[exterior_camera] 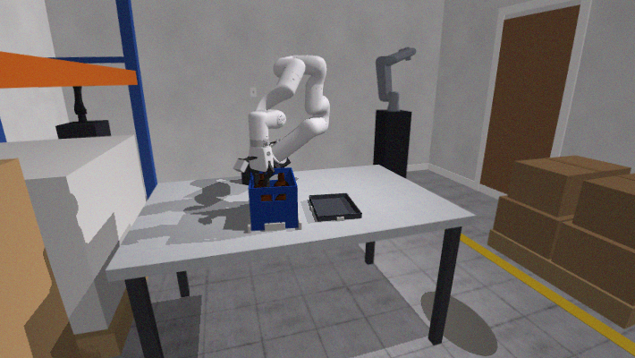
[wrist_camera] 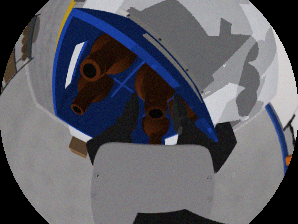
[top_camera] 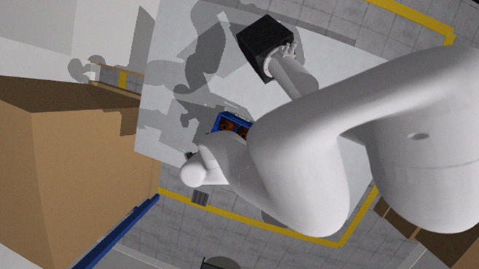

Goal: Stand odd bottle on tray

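Right now the blue crate is 40 mm to the left of my hand and 70 mm below it. Also, from my hand: dark tray: 10 mm behind, 320 mm to the left, 150 mm below; glass bottle: 90 mm behind, 70 mm below.
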